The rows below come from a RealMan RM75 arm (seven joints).
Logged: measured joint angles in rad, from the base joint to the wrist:
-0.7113 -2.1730 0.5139 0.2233 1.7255 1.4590 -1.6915
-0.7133 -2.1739 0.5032 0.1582 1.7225 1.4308 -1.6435
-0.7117 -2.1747 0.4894 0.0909 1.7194 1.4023 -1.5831
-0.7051 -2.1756 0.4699 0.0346 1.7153 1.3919 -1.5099
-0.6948 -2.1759 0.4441 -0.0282 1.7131 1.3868 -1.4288
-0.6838 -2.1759 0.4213 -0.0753 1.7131 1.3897 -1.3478
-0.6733 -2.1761 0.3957 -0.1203 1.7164 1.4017 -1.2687
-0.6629 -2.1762 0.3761 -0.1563 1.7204 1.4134 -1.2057
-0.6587 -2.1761 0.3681 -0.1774 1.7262 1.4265 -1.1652
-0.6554 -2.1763 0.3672 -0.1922 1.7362 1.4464 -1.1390
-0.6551 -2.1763 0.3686 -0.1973 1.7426 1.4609 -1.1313
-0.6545 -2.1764 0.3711 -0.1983 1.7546 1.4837 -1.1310
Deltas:
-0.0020 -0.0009 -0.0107 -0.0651 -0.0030 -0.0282 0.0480
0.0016 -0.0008 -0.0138 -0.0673 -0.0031 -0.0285 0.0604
0.0066 -0.0009 -0.0195 -0.0563 -0.0041 -0.0104 0.0732
0.0103 -0.0003 -0.0258 -0.0628 -0.0022 -0.0051 0.0811
0.0110 0.0000 -0.0228 -0.0471 0.0000 0.0029 0.0810
0.0105 -0.0002 -0.0256 -0.0450 0.0033 0.0120 0.0791
0.0104 -0.0001 -0.0196 -0.0360 0.0040 0.0117 0.0630
0.0042 0.0001 -0.0080 -0.0211 0.0058 0.0131 0.0405
0.0033 -0.0002 -0.0009 -0.0148 0.0100 0.0199 0.0262
0.0003 0.0000 0.0014 -0.0051 0.0064 0.0145 0.0077
0.0006 -0.0001 0.0025 -0.0010 0.0120 0.0228 0.0003

